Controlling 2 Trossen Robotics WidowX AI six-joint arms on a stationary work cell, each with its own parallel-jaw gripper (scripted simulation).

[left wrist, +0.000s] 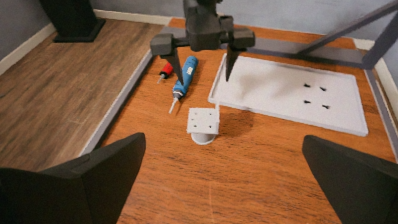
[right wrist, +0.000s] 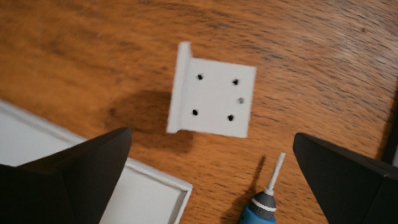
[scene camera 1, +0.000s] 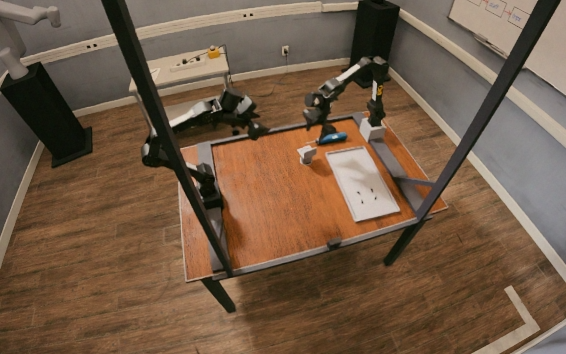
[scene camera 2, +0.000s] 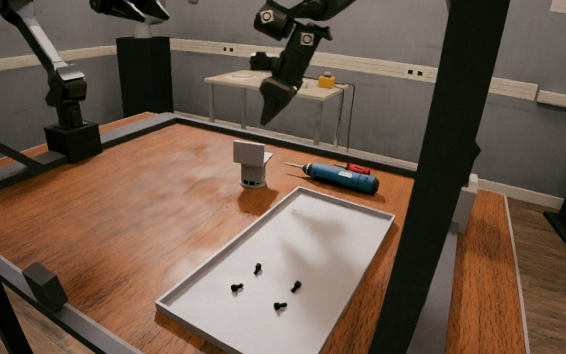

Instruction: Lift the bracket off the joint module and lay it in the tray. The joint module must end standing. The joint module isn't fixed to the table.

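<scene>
My left gripper and my right gripper are both in the pictures, and the left wrist view is another place where my left gripper can be seen. That same left wrist view has my right gripper in it as well, and so does the right wrist view. Then there's a tray, a bracket and a blue screwdriver in the pictures too.
</scene>
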